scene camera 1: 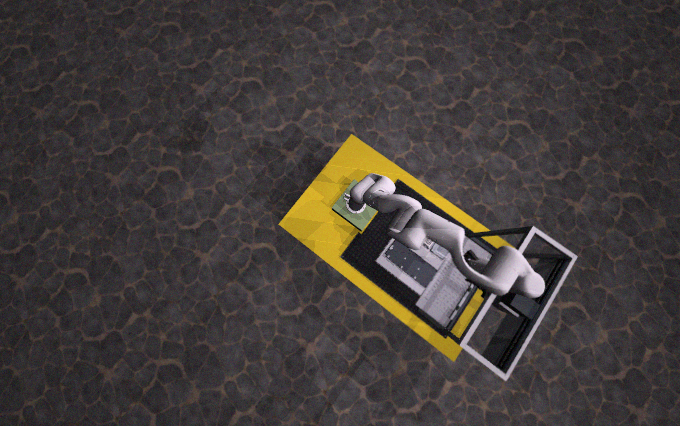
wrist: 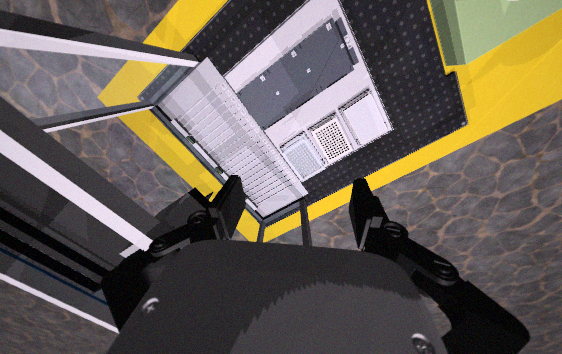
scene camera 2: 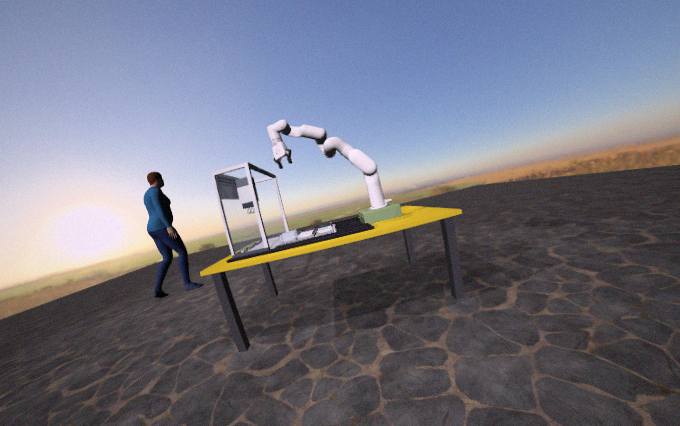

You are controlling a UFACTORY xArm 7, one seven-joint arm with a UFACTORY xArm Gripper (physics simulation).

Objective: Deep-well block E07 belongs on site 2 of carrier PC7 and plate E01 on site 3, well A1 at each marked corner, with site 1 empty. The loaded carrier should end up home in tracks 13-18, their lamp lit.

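Places are measured from the arm's base along level axes (x back, y down, z right), in millimetres.
Where they show: gripper, fingertip midpoint: [wrist: 295,191] [scene camera 2: 286,166]; arm's base at its link origin: [scene camera 1: 355,204] [scene camera 2: 378,207].
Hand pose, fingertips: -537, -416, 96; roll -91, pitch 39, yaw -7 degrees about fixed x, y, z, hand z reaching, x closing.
Each offset is from my fingertips to the top centre of the thing, as dx, dy, dz. Level surfaces: height alone.
My gripper [scene camera 2: 285,164] [wrist: 295,191] is open and empty, high above the deck beside the tall frame. In the wrist view a pale clear plate @(-71, +424, -149) [wrist: 302,157], a white block with dark holes @(+35, +452, -165) [wrist: 332,139] and a plain white piece @(+146, +452, -176) [wrist: 366,118] sit in a row. Their labels and corner marks are too small to read. A long dark grey panel @(+53, +448, +46) [wrist: 300,70] [scene camera 1: 409,262] with small white marks lies beside the row; I cannot tell whether it is carrier PC7. The white ribbed track deck @(dy +478) [wrist: 237,142] [scene camera 1: 441,297] adjoins it. No lit lamp can be made out.
A tall white-edged frame [scene camera 1: 541,319] [scene camera 2: 256,205] [wrist: 75,191] stands at the deck's far end. The arm's green base [scene camera 1: 365,220] [scene camera 2: 381,214] [wrist: 495,40] is on the yellow table @(dy +491) [scene camera 1: 316,200] [scene camera 2: 436,212]. A person [scene camera 2: 158,215] stands beyond the frame.
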